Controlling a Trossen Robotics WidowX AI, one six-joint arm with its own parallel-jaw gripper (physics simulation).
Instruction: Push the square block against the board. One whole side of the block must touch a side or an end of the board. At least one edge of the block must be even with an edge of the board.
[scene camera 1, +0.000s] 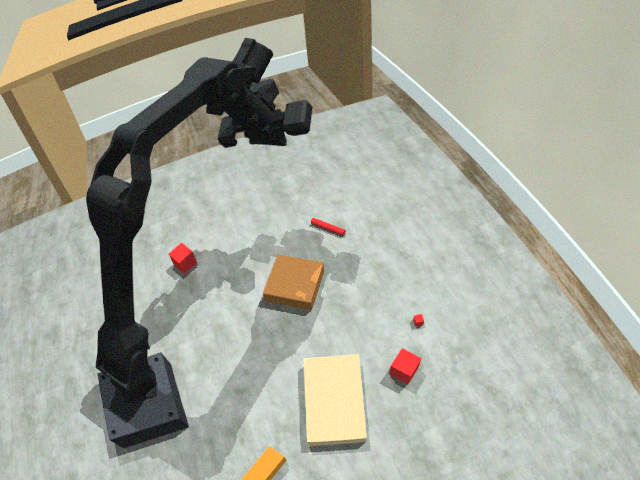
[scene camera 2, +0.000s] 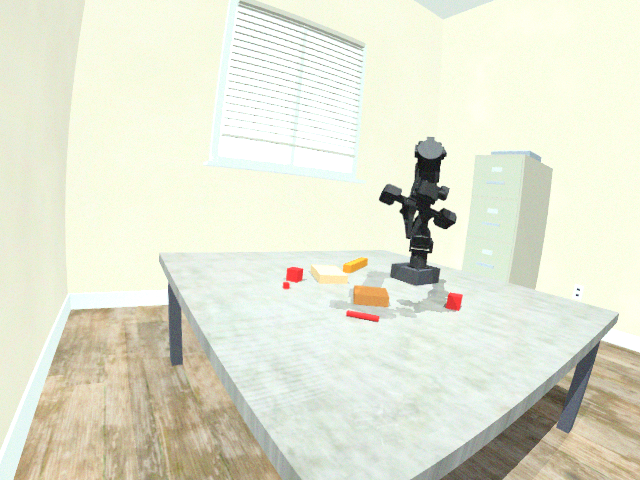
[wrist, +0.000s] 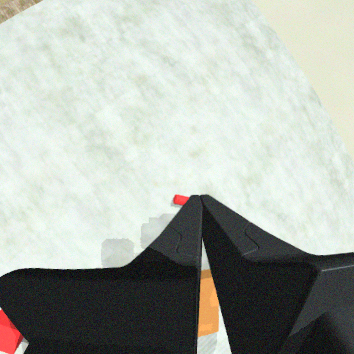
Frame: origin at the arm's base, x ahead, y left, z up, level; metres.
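Seen in the pictures: gripper, fingertip midpoint: (scene camera 1: 284, 143) (scene camera 2: 408, 238) (wrist: 198, 202); arm's base at its link origin: (scene camera 1: 138, 384) (scene camera 2: 418, 267).
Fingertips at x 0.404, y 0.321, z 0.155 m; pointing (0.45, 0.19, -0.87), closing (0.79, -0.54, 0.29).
Note:
Offsets run from my fingertips to a thing's middle.
The square block @(0.061 m back, 0.181 m right, 0.197 m down) (scene camera 1: 293, 280) (scene camera 2: 370, 296) (wrist: 208, 305) is orange-brown and lies flat on the table, partly hidden by the fingers in the wrist view. The board @(0.076 m back, 0.446 m right, 0.197 m down) (scene camera 1: 334, 397) (scene camera 2: 329, 273) is a pale cream rectangle lying flat. In scene camera 1 a wide gap separates it from the block, and their sides are turned at an angle to each other. The board does not show in the wrist view. My gripper (scene camera 1: 268, 138) (wrist: 198, 202) is shut and empty, high above the table and beyond the block from the board.
A red cube @(0.272 m back, 0.034 m right, 0.192 m down) (scene camera 1: 183, 257) (scene camera 2: 454, 301) lies on the arm's side of the block. A red rod @(0.053 m ahead, 0.065 m right, 0.205 m down) (scene camera 1: 328, 227) (scene camera 2: 362, 315) lies beyond the block. Another red cube @(0.062 m ahead, 0.436 m right, 0.192 m down) (scene camera 1: 405, 365) (scene camera 2: 294, 274) and a tiny one @(0.130 m ahead, 0.354 m right, 0.204 m down) (scene camera 1: 418, 320) (scene camera 2: 285, 285) lie beside the board. A yellow-orange bar @(0.290 m back, 0.568 m right, 0.196 m down) (scene camera 1: 264, 466) (scene camera 2: 355, 265) lies near it.

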